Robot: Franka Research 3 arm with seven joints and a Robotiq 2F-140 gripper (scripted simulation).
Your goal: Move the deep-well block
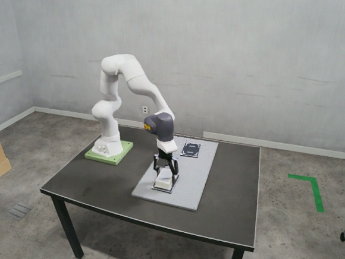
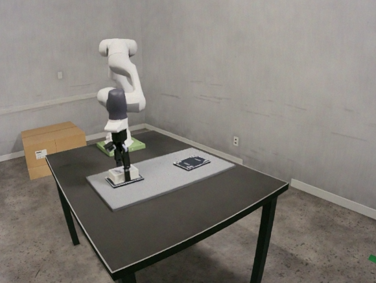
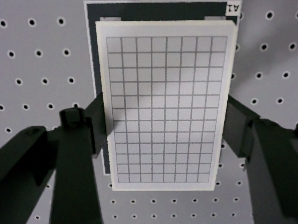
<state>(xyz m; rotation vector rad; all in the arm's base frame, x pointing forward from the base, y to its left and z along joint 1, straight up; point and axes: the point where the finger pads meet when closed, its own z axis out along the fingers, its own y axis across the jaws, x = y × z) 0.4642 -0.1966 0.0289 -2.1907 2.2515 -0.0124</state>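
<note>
My hand is 3 cm above the plate nest N1. Also, from my hand: plate nest N2 (38 cm to the left, 6 cm ahead, 3 cm below); white 96-well deep-well block (1 cm below).
</note>
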